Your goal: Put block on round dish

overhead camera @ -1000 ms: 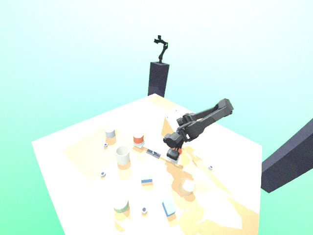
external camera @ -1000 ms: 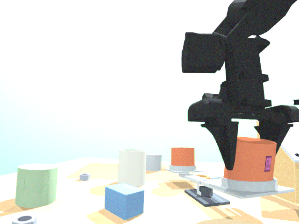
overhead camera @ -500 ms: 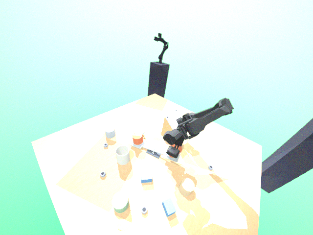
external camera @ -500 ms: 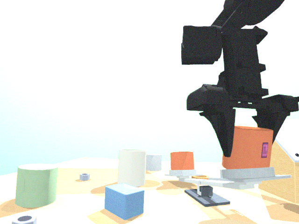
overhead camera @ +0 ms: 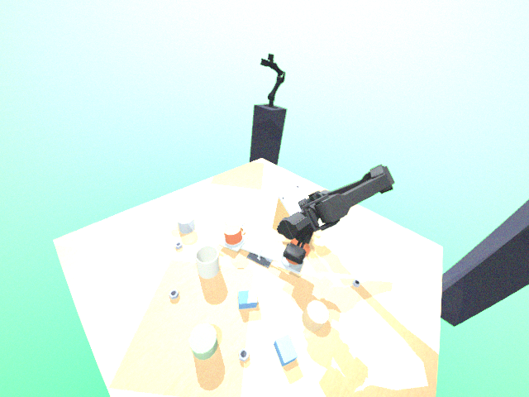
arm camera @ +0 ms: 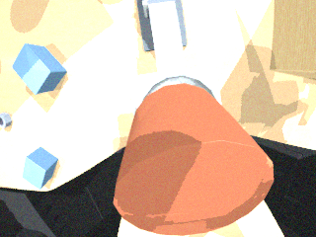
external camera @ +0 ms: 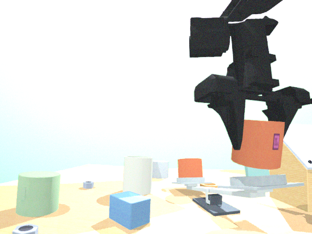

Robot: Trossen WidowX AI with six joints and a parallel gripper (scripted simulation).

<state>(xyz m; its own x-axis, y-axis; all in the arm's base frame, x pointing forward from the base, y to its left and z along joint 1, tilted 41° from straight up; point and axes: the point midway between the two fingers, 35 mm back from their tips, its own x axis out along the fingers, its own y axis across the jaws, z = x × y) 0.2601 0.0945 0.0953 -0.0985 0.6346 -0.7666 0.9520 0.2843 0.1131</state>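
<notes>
My gripper tip is 40 mm above the pale teal block and 10 mm to the left of it. The rest, counted from my gripper tip: green cylinder: 370 mm ahead, 90 mm below, 10 mm to the right; then grey cylinder: 480 mm to the right, 170 mm ahead, 90 mm below; then cream cup: 220 mm to the right, 220 mm ahead, 80 mm below.
</notes>
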